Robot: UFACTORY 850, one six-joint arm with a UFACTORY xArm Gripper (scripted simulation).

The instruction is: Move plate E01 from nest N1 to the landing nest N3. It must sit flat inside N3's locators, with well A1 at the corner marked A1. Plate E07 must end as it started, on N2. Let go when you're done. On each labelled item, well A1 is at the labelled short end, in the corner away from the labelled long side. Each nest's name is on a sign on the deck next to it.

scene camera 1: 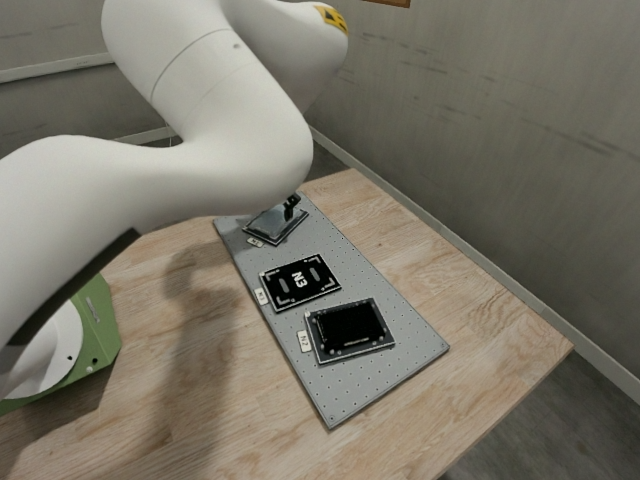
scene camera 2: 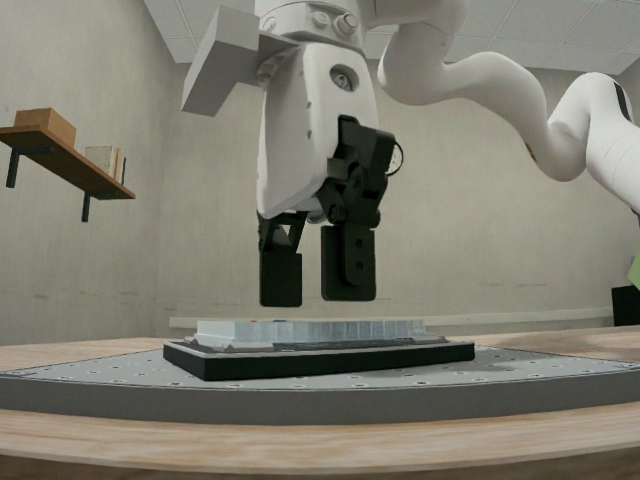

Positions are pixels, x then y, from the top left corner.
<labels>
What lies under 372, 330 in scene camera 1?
A dark plate E07.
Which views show the plate E01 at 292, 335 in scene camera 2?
Scene camera 1 and scene camera 2: all of them.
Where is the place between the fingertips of my gripper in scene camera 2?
310, 305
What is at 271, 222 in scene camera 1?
A plate E01.
</labels>
